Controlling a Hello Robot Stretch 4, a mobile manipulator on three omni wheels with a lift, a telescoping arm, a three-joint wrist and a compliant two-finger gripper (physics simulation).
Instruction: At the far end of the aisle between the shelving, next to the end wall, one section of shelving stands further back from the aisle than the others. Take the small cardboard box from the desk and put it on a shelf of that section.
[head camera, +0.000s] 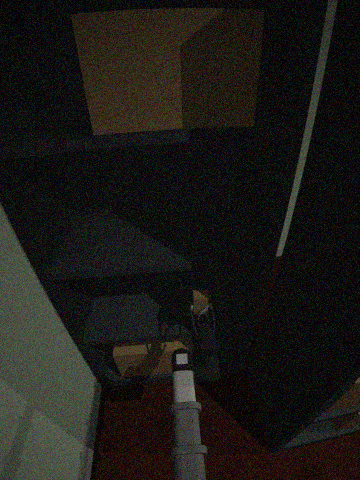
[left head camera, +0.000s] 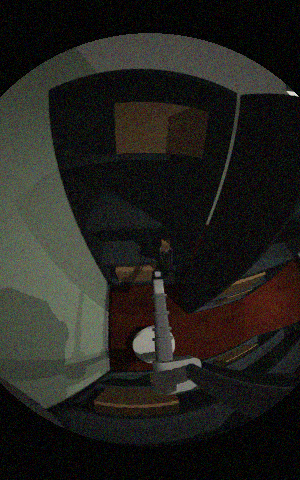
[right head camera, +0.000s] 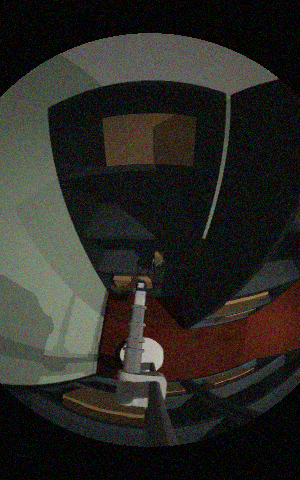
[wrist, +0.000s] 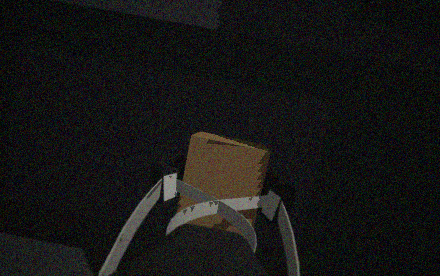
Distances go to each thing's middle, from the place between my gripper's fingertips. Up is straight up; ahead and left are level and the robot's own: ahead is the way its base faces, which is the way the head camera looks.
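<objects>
Small cardboard box (wrist: 222, 167): my hand 10 mm above it, 20 mm past it.
</objects>
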